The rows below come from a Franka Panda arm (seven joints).
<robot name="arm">
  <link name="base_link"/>
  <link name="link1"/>
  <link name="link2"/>
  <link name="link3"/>
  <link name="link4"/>
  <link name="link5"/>
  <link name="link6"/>
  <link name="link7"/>
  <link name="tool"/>
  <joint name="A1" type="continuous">
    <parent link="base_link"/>
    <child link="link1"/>
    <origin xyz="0 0 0.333"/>
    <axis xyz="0 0 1"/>
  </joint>
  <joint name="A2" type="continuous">
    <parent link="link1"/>
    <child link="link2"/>
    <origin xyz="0 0 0"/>
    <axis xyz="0 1 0"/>
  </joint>
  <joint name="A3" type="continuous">
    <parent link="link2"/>
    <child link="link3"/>
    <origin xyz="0 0 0.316"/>
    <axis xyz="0 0 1"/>
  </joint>
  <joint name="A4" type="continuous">
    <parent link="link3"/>
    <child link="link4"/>
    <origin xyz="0.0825 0 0"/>
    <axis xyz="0 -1 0"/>
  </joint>
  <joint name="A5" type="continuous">
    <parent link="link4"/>
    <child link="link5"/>
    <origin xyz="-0.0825 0 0.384"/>
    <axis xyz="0 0 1"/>
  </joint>
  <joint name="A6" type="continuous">
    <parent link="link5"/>
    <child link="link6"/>
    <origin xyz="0 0 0"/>
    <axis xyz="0 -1 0"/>
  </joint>
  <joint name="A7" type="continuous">
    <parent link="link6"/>
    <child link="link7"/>
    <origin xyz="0.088 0 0"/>
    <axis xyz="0 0 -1"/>
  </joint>
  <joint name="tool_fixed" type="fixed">
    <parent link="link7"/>
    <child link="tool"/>
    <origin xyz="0 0 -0.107" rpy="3.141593 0 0"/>
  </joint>
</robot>
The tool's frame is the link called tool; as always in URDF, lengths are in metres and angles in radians. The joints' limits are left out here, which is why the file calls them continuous.
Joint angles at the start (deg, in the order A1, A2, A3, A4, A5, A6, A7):
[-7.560, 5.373, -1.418, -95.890, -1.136, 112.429, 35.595]
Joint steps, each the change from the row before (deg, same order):
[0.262, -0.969, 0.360, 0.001, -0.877, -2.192, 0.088]
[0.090, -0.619, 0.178, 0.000, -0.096, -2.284, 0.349]
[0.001, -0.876, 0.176, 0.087, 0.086, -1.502, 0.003]
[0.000, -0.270, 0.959, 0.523, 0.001, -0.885, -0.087]
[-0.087, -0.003, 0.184, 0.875, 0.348, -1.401, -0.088]
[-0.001, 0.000, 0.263, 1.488, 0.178, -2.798, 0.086]
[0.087, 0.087, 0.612, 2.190, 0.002, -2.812, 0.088]
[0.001, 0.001, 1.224, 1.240, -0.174, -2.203, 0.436]
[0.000, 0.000, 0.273, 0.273, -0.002, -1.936, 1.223]
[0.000, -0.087, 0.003, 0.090, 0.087, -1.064, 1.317]
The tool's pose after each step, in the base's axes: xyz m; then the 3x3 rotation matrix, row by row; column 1 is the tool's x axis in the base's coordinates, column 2 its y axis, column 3 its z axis. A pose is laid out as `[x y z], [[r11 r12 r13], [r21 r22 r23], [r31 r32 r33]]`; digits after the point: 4 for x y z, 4 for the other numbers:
[0.5975 -0.0899 0.5641], [[0.7119 -0.6823 0.1660], [-0.6835 -0.7275 -0.0591], [0.1611 -0.0714 -0.9844]]
[0.5918 -0.0866 0.5665], [[0.7145 -0.6860 0.1376], [-0.6858 -0.7256 -0.0559], [0.1382 -0.0544 -0.9889]]
[0.5861 -0.0841 0.5737], [[0.7170 -0.6851 0.1287], [-0.6849 -0.7267 -0.0527], [0.1297 -0.0504 -0.9903]]
[0.5854 -0.0743 0.5794], [[0.7292 -0.6722 0.1281], [-0.6723 -0.7387 -0.0497], [0.1280 -0.0499 -0.9905]]
[0.5843 -0.0727 0.5845], [[0.7313 -0.6714 0.1199], [-0.6719 -0.7394 -0.0426], [0.1172 -0.0494 -0.9919]]
[0.5814 -0.0696 0.5923], [[0.7346 -0.6714 0.0978], [-0.6715 -0.7401 -0.0365], [0.0969 -0.0389 -0.9945]]
[0.5795 -0.0626 0.6053], [[0.7420 -0.6648 0.0860], [-0.6648 -0.7463 -0.0337], [0.0866 -0.0322 -0.9957]]
[0.5776 -0.0506 0.6120], [[0.7519 -0.6556 0.0699], [-0.6551 -0.7548 -0.0326], [0.0741 -0.0212 -0.9970]]
[0.5746 -0.0478 0.6112], [[0.7421 -0.6691 0.0411], [-0.6684 -0.7432 -0.0300], [0.0506 -0.0053 -0.9987]]
[0.5723 -0.0474 0.6111], [[0.7268 -0.6863 0.0258], [-0.6858 -0.7273 -0.0274], [0.0376 0.0022 -0.9993]]

